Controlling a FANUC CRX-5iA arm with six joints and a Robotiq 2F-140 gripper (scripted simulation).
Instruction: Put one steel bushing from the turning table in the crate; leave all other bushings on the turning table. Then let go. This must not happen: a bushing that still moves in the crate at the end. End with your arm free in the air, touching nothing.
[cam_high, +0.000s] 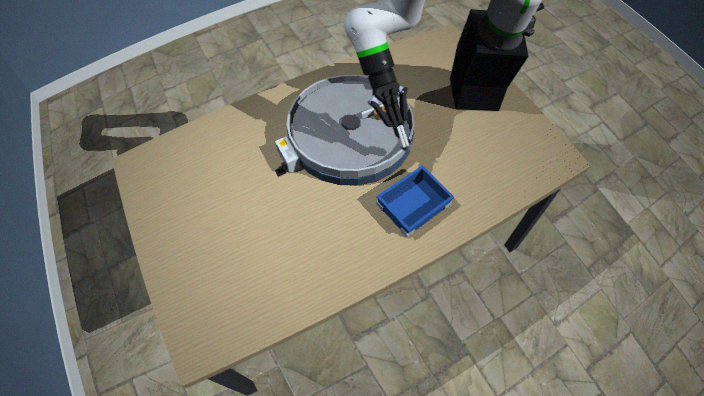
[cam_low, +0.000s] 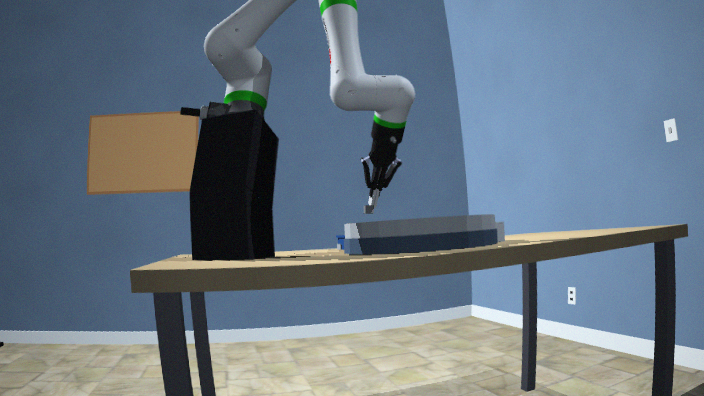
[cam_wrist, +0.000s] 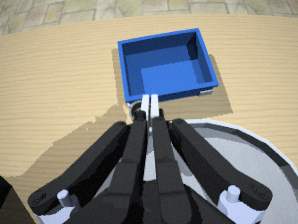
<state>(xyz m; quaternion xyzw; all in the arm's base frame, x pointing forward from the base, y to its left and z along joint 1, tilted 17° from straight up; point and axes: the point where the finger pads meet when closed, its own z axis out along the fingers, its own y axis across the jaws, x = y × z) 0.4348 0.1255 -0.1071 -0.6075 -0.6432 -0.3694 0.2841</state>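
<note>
The blue crate lies 150 mm to the left of my hand, 140 mm below it and 30 mm ahead of it. Also, from my hand: round grey turning table 200 mm to the right, 110 mm below, 70 mm ahead.
</note>
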